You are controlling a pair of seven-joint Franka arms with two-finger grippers.
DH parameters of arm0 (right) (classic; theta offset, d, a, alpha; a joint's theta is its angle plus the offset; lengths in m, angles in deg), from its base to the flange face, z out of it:
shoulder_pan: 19 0.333 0 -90
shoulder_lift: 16.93 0 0 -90
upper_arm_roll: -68.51 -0.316 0.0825 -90
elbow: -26.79 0 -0.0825 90
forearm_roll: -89.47 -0.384 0 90
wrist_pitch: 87.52 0 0.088 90
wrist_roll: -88.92 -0.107 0 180
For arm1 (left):
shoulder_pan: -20.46 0.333 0 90
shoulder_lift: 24.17 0 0 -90
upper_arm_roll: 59.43 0.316 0.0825 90
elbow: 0.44 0 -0.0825 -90
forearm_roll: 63.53 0.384 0 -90
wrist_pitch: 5.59 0 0.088 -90
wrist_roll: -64.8 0.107 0 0
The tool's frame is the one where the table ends.
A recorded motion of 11 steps. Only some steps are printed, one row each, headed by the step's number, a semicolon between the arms.
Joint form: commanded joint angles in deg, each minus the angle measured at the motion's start. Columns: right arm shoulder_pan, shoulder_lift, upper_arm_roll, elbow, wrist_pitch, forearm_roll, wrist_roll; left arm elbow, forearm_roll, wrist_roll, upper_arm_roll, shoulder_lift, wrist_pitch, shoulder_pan.
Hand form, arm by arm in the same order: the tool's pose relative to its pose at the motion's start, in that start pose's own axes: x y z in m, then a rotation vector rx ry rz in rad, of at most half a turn. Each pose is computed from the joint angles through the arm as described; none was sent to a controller.
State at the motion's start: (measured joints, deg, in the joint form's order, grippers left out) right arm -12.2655 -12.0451 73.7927 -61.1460 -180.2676 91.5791 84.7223; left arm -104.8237 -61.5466 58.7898 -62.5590 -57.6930 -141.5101 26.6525
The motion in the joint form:
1: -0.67 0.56 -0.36 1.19 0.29 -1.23 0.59; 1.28 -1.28 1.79 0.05 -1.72 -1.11 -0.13
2: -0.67 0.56 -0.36 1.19 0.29 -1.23 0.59; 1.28 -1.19 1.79 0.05 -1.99 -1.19 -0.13
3: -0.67 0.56 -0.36 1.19 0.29 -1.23 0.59; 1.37 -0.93 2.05 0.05 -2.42 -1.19 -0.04
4: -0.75 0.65 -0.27 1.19 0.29 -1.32 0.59; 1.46 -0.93 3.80 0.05 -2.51 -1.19 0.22
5: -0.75 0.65 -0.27 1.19 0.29 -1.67 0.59; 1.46 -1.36 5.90 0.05 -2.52 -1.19 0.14
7: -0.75 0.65 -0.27 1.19 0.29 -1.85 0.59; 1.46 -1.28 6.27 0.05 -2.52 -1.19 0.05
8: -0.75 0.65 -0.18 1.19 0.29 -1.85 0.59; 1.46 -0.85 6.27 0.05 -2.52 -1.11 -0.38
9: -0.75 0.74 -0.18 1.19 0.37 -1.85 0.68; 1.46 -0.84 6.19 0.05 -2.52 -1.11 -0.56
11: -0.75 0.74 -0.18 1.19 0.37 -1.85 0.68; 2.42 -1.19 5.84 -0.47 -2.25 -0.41 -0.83
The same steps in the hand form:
1: 0.0030 0.0008 -0.0036 0.0215 0.0043 -0.0037; 0.0061 0.0015 0.0086 -0.0173 0.0102 0.0158
2: 0.0030 0.0008 -0.0036 0.0215 0.0043 -0.0037; 0.0058 0.0015 0.0116 -0.0162 0.0070 0.0169
3: 0.0030 0.0008 -0.0036 0.0215 0.0043 -0.0037; 0.0055 0.0004 0.0159 -0.0131 0.0014 0.0231
4: 0.0035 0.0022 -0.0026 0.0226 0.0026 -0.0007; 0.0061 -0.0025 0.0162 -0.0133 0.0016 0.0490
5: 0.0034 0.0016 -0.0026 0.0287 0.0022 -0.0005; 0.0060 -0.0016 0.0163 -0.0183 0.0014 0.0816
7: 0.0034 0.0013 -0.0026 0.0319 0.0020 -0.0003; 0.0059 -0.0006 0.0164 -0.0173 0.0015 0.0906
8: 0.0035 0.0021 -0.0026 0.0317 0.0019 0.0012; 0.0054 0.0042 0.0165 -0.0119 0.0003 0.1036
9: 0.0037 0.0020 -0.0016 0.0314 -0.0010 -0.0004; 0.0052 0.0063 0.0165 -0.0117 0.0002 0.1055
11: 0.0037 0.0020 -0.0016 0.0314 -0.0010 -0.0004; 0.0091 0.0151 0.0075 -0.0209 0.0090 0.1070

